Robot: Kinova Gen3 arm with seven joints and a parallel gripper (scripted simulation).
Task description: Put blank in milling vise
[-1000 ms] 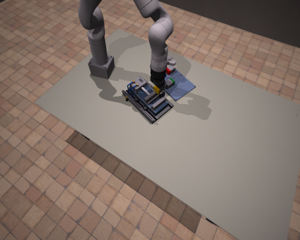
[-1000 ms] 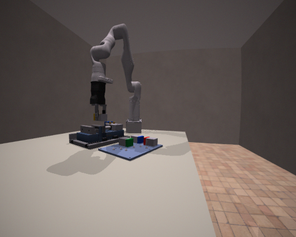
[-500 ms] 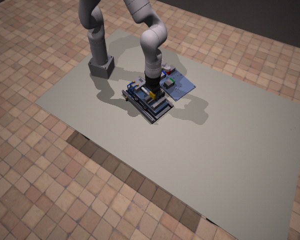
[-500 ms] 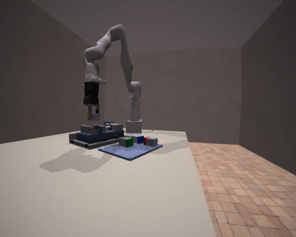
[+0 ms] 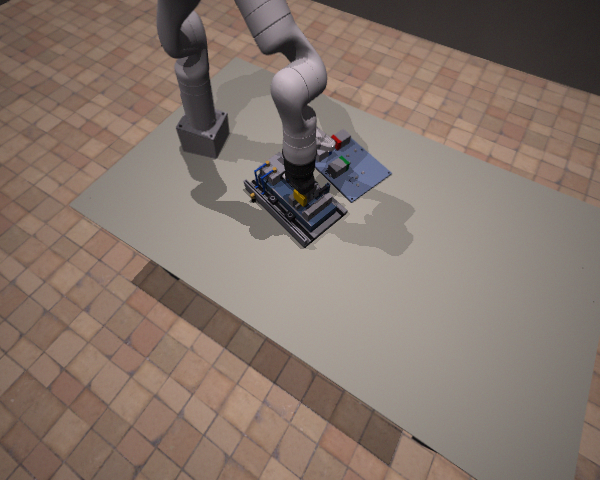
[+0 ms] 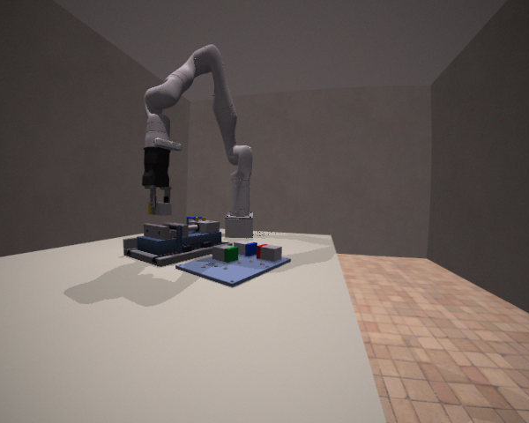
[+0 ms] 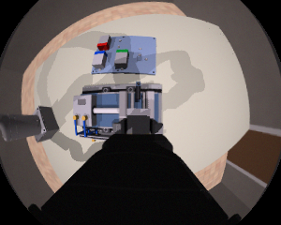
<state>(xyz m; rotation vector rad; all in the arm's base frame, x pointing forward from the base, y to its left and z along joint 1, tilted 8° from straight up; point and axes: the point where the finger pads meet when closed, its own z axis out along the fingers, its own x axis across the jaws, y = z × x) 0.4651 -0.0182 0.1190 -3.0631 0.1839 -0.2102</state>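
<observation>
Now: hand 30 mm short of the fixed jaw, 20 mm to the right of it and 90 mm above it. From my hand the other things lie so: green-ended blank (40 mm behind, 220 mm to the left, 140 mm below); yellow-ended blank (20 mm below); milling vise (70 mm behind, 30 mm to the left, 120 mm below).
</observation>
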